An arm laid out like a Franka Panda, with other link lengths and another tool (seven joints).
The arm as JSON. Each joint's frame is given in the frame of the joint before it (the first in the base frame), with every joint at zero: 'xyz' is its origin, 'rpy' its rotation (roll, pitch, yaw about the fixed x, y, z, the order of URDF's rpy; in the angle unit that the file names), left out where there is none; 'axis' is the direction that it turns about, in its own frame. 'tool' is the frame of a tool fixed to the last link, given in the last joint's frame.
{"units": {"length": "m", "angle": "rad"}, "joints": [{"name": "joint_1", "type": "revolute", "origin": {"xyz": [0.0, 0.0, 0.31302]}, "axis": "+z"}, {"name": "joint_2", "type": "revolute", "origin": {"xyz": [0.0, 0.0, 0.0]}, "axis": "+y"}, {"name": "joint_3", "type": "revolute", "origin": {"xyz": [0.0, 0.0, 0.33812]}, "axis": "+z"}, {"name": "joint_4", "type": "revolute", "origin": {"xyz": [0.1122, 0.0, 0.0]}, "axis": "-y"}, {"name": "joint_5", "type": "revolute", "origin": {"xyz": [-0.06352, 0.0, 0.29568]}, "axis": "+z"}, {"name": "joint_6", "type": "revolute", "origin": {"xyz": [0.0, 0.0, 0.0]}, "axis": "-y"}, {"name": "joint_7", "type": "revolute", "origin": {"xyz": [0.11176, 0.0, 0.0]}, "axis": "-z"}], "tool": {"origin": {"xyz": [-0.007, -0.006, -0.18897], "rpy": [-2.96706, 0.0, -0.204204]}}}
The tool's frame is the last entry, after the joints.
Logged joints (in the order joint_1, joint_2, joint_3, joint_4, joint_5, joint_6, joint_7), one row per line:
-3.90, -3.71, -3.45, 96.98, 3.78, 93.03, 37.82
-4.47, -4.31, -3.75, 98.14, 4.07, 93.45, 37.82
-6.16, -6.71, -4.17, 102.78, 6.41, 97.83, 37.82
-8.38, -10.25, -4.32, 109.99, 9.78, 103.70, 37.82
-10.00, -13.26, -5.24, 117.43, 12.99, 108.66, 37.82
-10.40, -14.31, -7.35, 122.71, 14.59, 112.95, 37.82
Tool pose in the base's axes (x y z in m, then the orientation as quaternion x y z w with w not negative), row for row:
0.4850, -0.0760, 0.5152, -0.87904, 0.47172, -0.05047, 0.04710
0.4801, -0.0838, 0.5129, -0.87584, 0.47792, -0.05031, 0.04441
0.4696, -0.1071, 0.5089, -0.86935, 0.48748, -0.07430, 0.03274
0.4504, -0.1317, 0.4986, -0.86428, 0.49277, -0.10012, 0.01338
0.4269, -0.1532, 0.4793, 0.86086, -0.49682, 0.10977, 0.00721
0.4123, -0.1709, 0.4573, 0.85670, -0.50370, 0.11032, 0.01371
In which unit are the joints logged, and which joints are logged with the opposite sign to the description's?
The joints are logged in degrees. Opposite sign: joint_4, joint_5.
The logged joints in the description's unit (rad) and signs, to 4 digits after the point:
-0.0681, -0.0648, -0.0602, -1.6926, -0.0660, 1.6237, 0.6601
-0.0780, -0.0752, -0.0654, -1.7129, -0.0710, 1.6310, 0.6601
-0.1075, -0.1171, -0.0728, -1.7938, -0.1119, 1.7075, 0.6601
-0.1463, -0.1789, -0.0754, -1.9197, -0.1707, 1.8099, 0.6601
-0.1745, -0.2314, -0.0915, -2.0495, -0.2267, 1.8965, 0.6601
-0.1815, -0.2498, -0.1283, -2.1417, -0.2546, 1.9713, 0.6601

